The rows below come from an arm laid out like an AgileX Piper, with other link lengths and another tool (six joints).
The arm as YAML. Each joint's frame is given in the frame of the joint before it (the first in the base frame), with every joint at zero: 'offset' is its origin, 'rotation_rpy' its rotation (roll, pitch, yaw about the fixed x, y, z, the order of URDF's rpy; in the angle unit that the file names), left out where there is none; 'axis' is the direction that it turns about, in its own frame. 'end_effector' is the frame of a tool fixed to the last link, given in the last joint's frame.
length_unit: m
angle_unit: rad
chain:
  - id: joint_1
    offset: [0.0, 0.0, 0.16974]
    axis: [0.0, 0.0, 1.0]
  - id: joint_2
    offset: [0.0, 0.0, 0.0]
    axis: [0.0, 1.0, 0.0]
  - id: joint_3
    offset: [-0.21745, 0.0, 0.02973]
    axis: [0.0, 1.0, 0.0]
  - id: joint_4
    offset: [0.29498, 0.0, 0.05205]
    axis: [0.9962, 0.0, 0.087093]
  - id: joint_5
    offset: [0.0, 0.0, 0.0]
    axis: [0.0, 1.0, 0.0]
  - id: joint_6
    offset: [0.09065, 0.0, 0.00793]
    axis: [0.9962, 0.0, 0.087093]
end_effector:
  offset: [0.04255, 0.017, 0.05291]
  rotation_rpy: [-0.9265, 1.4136, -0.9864]
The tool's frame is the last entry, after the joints.
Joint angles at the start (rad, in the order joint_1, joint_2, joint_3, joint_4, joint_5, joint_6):
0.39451, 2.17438, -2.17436, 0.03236, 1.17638, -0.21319
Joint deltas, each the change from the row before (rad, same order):
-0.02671, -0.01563, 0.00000, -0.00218, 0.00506, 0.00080
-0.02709, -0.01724, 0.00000, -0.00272, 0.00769, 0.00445
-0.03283, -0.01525, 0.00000, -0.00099, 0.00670, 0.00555
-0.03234, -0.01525, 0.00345, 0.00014, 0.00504, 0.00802
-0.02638, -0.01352, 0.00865, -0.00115, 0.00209, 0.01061
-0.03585, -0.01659, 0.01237, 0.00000, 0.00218, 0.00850
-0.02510, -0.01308, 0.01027, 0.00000, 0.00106, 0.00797
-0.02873, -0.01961, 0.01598, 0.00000, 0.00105, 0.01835
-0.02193, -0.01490, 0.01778, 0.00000, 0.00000, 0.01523
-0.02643, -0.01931, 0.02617, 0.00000, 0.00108, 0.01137
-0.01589, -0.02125, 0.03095, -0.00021, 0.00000, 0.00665
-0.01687, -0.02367, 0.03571, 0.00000, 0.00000, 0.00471
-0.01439, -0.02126, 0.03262, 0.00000, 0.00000, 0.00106
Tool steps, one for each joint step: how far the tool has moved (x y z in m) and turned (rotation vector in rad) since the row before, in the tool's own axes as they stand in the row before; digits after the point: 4 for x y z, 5 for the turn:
0.0027, -0.0149, -0.0075, 0.01732, -0.00464, 0.02340
0.0029, -0.0152, -0.0082, 0.01782, -0.00317, 0.02698
0.0039, -0.0179, -0.0070, 0.01885, -0.00158, 0.03364
0.0042, -0.0174, -0.0060, 0.01726, -0.00019, 0.03600
0.0041, -0.0142, -0.0036, 0.01447, 0.00294, 0.03287
0.0058, -0.0187, -0.0038, 0.01785, 0.00477, 0.03928
0.0040, -0.0131, -0.0029, 0.01265, 0.00305, 0.02952
0.0047, -0.0154, -0.0043, 0.01471, 0.00326, 0.04300
0.0045, -0.0114, -0.0014, 0.00998, 0.00705, 0.03394
0.0064, -0.0131, -0.0008, 0.01088, 0.01226, 0.03386
0.0058, -0.0074, -0.0005, 0.00550, 0.01210, 0.02004
0.0068, -0.0075, -0.0001, 0.00514, 0.01430, 0.01905
0.0062, -0.0061, 0.0001, 0.00402, 0.01306, 0.01335

